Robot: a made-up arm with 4 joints.
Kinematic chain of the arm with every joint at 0, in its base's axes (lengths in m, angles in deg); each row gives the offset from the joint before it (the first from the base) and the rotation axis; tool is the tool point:
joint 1: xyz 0 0 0.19 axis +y
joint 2: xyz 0.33 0 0.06 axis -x
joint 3: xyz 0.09 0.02 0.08 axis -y
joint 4: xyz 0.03 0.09 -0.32 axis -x
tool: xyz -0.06 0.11 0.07
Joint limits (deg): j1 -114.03..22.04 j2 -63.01..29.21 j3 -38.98..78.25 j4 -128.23..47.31
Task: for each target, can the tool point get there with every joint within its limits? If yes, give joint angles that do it. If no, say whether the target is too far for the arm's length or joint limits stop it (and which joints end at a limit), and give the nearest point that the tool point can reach.
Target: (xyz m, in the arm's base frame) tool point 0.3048 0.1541 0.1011
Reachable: yes | joints 1.96 12.84 -23.76 -24.54
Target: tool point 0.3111 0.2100 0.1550
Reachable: yes | joints 8.63 -17.25 -21.70 -21.67
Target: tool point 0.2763 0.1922 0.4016
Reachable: yes | joints -52.15 4.11 -13.78 -12.47
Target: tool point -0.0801 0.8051 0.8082
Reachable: no: too far | nearest point -0.0674 0.3513 0.7099 | short by 0.464 m
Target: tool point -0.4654 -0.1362 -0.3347
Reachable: no: joint limits stop it (at a limit: joint 1, joint 2, joint 4) | nearest point 0.0940 0.1128 -0.0875 | short by 0.660 m
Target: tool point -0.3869 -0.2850 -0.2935
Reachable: no: joint limits stop it (at a limit: joint 1, joint 2, joint 4) | nearest point 0.1038 0.1070 -0.1026 | short by 0.656 m
